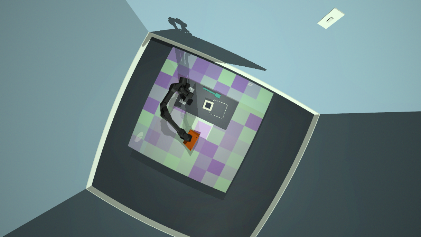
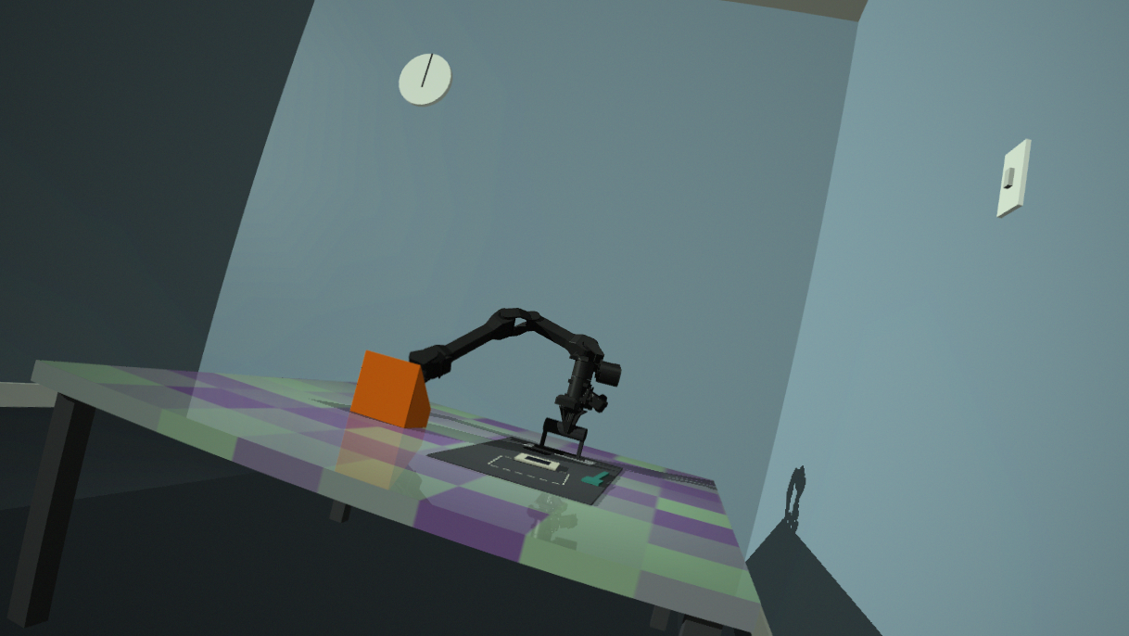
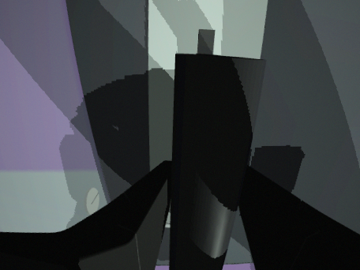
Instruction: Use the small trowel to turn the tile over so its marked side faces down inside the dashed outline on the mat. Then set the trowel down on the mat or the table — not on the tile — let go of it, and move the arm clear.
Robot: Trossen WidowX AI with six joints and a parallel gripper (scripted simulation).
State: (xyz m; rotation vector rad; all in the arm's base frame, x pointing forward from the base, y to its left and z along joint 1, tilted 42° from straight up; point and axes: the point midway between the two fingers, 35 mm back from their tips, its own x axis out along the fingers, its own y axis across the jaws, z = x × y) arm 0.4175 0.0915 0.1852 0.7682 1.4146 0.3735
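Now: gripper tip 3 cm past the trowel, 3 cm above it and 1 cm to the right of it. Round my gripper tip: cream tile 26 cm to the right, 6 cm below, 4 cm behind; teal tool 27 cm to the right, 11 cm ahead, 6 cm below.
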